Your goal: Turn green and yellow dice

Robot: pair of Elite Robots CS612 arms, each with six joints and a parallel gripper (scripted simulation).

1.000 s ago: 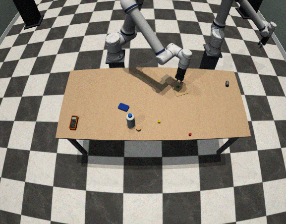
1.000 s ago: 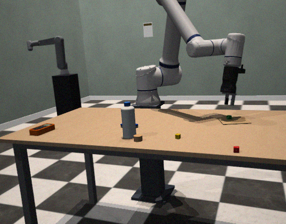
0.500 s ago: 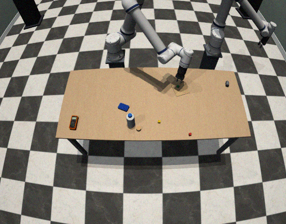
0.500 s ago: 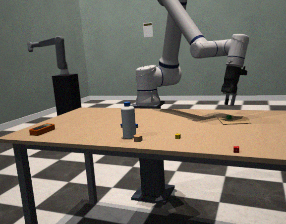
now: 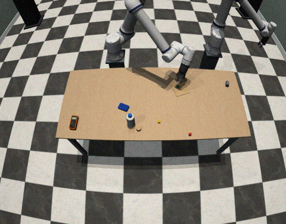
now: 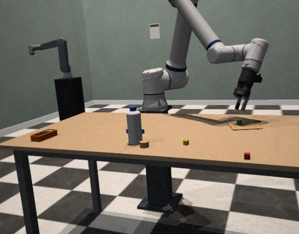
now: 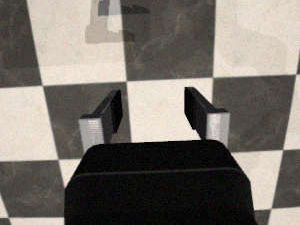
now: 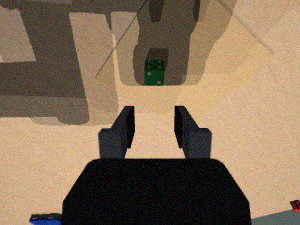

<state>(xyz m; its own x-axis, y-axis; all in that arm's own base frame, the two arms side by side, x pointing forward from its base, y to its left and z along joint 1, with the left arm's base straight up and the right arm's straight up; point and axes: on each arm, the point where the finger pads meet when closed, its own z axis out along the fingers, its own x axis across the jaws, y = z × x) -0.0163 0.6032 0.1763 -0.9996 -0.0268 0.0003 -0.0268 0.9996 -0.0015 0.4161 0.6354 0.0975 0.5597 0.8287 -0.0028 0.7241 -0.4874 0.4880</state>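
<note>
My right gripper is now 80 mm above the green die, 10 mm to the left of it and 10 mm short of it. Also, from my right hand: yellow die (340 mm ahead, 240 mm to the right, 90 mm below); then thin tan mat (100 mm below, 30 mm ahead, 20 mm to the left); then red die (490 mm ahead, 90 mm below).
</note>
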